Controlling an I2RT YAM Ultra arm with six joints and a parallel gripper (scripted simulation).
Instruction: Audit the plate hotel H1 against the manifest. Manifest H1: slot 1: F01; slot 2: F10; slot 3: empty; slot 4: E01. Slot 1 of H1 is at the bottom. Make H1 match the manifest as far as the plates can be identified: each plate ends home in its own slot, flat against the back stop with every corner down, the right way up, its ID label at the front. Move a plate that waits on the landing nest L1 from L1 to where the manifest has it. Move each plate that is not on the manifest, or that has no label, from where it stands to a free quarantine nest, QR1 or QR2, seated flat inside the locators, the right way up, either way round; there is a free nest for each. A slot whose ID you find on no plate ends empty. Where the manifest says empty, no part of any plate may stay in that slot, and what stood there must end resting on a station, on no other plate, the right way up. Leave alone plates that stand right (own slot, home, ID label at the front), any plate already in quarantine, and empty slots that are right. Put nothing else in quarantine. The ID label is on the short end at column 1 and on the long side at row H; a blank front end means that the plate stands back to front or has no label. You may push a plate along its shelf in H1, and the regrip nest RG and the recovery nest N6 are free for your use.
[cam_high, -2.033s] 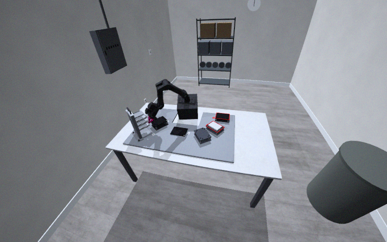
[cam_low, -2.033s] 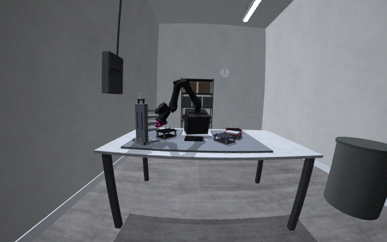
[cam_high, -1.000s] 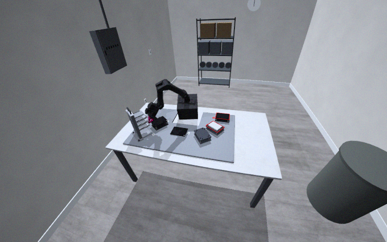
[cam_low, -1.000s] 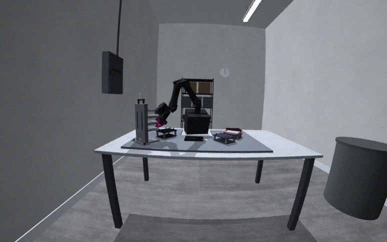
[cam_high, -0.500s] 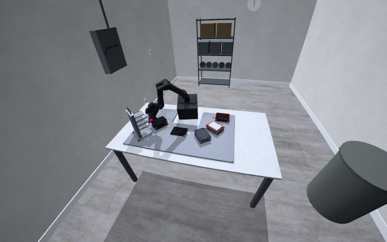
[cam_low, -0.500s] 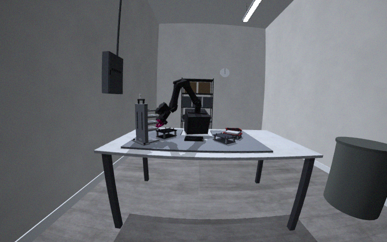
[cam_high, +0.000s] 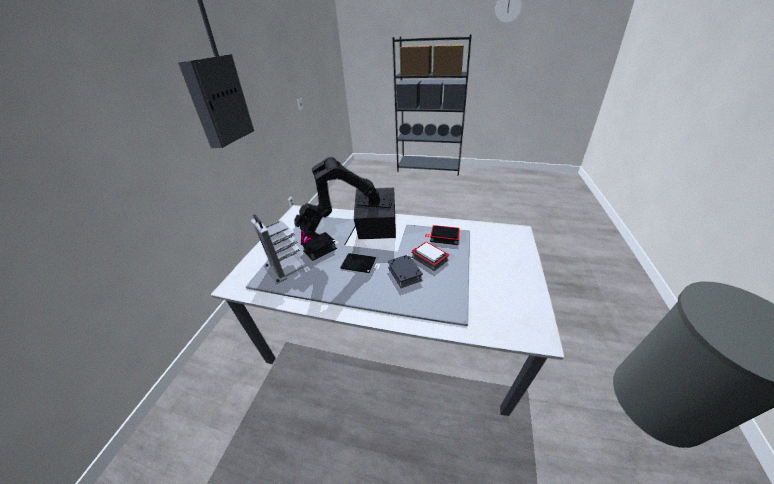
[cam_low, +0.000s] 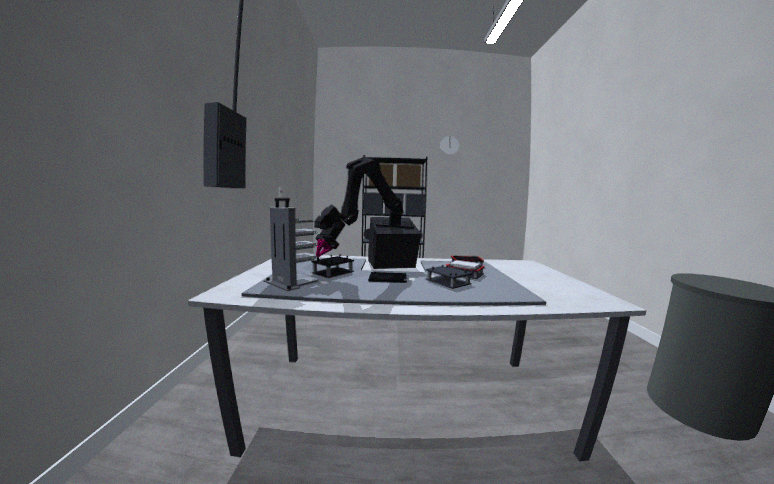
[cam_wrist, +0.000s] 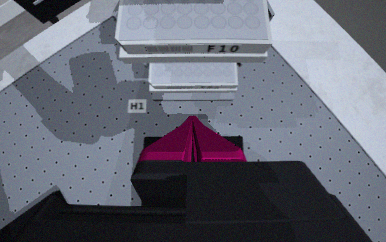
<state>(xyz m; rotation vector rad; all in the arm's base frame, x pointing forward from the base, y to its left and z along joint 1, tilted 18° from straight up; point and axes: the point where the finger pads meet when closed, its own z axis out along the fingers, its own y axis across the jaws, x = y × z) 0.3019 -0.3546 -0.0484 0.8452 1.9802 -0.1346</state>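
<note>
Now: hand 70 mm past the black regrip nest, 60 mm to the right of it and 40 mm above it. From my hand the other things lie so: H1 tag (100 mm below, 100 mm ahead, 50 mm to the left).
</note>
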